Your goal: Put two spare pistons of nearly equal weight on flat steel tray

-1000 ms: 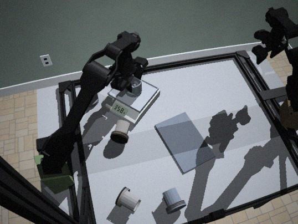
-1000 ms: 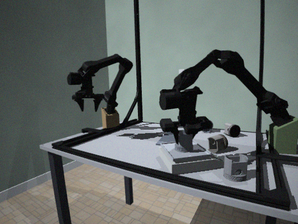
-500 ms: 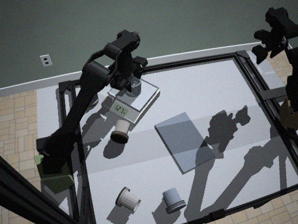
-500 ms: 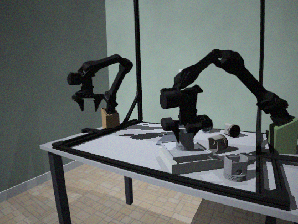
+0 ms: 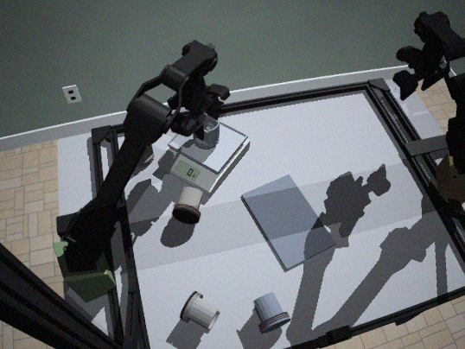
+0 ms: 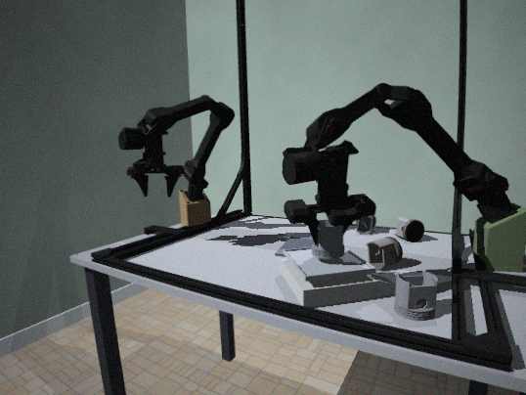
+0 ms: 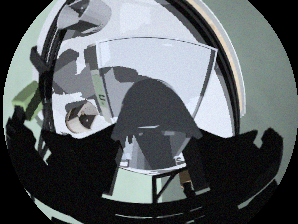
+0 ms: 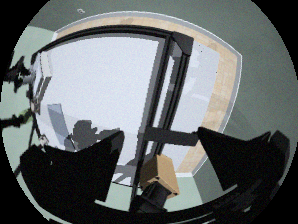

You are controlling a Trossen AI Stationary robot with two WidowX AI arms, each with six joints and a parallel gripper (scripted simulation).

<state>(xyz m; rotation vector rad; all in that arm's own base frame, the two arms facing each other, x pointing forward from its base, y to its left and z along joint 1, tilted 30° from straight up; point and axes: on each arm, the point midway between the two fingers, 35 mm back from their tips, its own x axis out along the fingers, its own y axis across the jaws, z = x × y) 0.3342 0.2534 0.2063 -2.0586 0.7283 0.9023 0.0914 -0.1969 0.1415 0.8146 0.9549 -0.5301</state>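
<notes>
My left hand is 80 mm above the white scale and 10 mm to the left of it. Round my left hand: flat steel tray: 260 mm behind, 160 mm to the right, 130 mm below.
</notes>
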